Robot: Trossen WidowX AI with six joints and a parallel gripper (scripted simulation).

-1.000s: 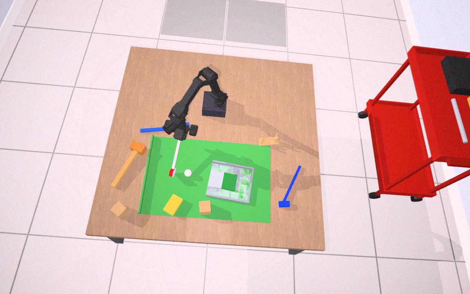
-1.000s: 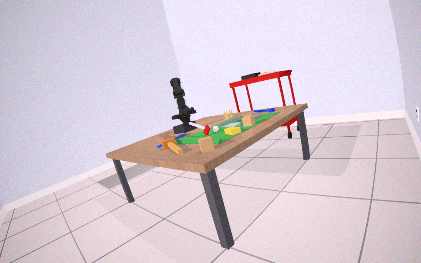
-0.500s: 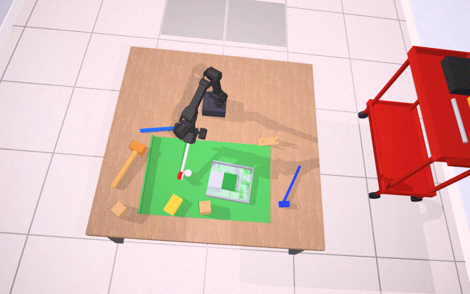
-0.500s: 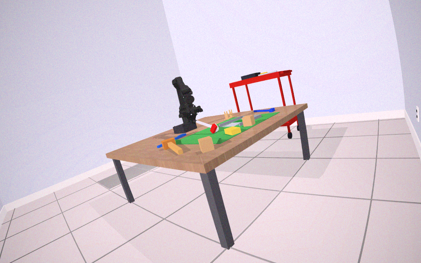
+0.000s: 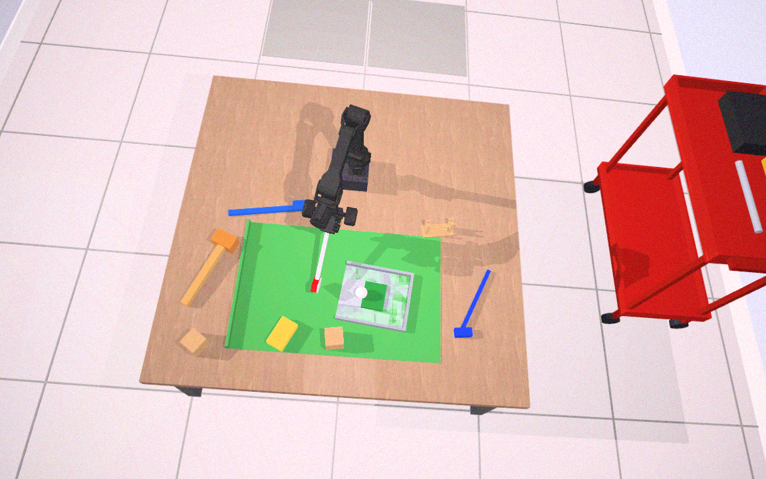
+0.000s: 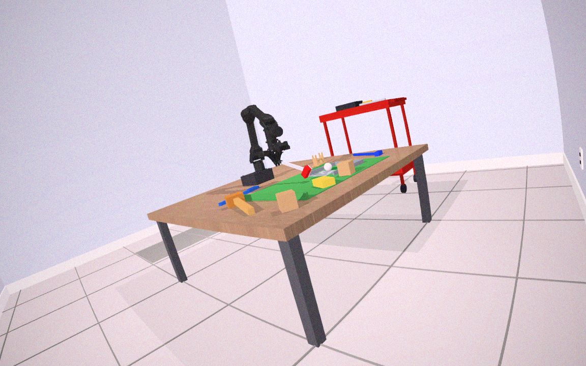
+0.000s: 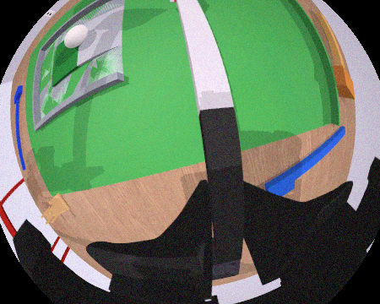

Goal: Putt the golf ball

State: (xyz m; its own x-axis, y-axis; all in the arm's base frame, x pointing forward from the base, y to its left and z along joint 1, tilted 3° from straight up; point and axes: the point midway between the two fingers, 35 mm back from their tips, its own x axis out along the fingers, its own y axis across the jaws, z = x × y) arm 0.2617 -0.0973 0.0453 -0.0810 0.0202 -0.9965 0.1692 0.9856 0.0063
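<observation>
Now: gripper tip 12 cm short of the red putter, 2 cm to the left of it and 1 cm above it. Also, from my gripper tip: green mat (22 cm ahead, 4 cm to the left, 9 cm below); then white golf ball (24 cm ahead, 12 cm to the left, 6 cm below); then wooden stand (3 cm behind, 41 cm to the left, 6 cm below).
</observation>
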